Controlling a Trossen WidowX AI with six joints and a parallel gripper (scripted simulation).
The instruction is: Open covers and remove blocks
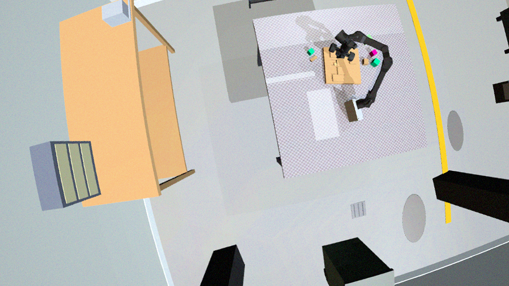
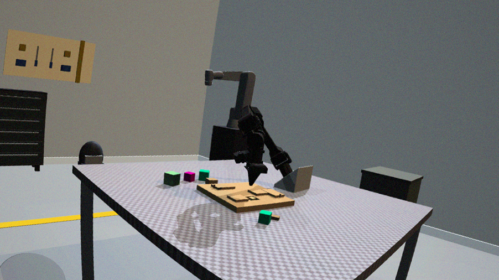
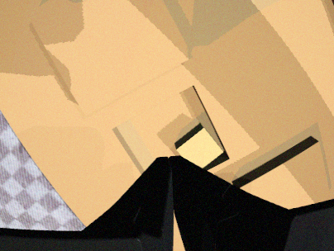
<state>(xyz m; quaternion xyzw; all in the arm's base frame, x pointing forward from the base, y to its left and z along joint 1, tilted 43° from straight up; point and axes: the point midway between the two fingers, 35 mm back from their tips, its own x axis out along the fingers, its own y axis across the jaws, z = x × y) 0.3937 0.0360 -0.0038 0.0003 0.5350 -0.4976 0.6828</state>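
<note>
The puzzle board lies 50 mm behind my gripper tip, 60 mm to the right of it and 60 mm below it. Also, from my gripper tip: magenta block: 30 mm behind, 360 mm to the right, 60 mm below; light green block: 90 mm ahead, 350 mm to the right, 50 mm below.
</note>
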